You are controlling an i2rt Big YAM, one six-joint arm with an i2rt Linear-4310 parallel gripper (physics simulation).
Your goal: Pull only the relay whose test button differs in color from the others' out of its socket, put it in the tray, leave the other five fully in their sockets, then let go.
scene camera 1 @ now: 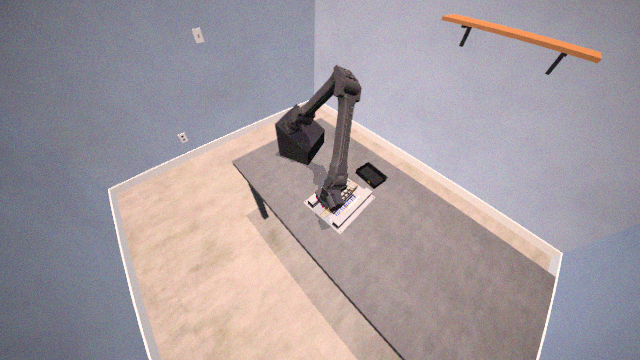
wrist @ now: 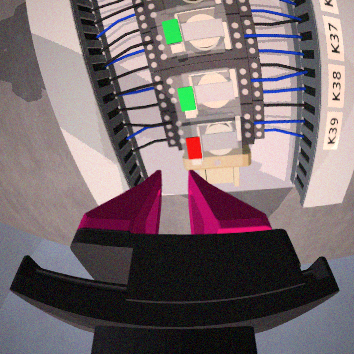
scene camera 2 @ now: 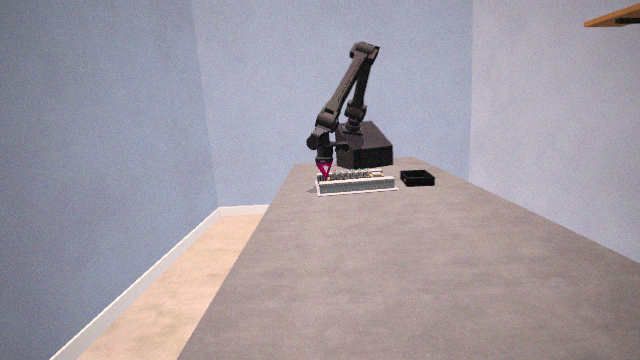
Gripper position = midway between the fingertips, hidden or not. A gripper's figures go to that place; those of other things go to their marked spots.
Labels:
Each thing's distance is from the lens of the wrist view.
my gripper point(wrist: 174, 177): 13 cm
clear-cased relay point(wrist: 216, 142): 8 cm

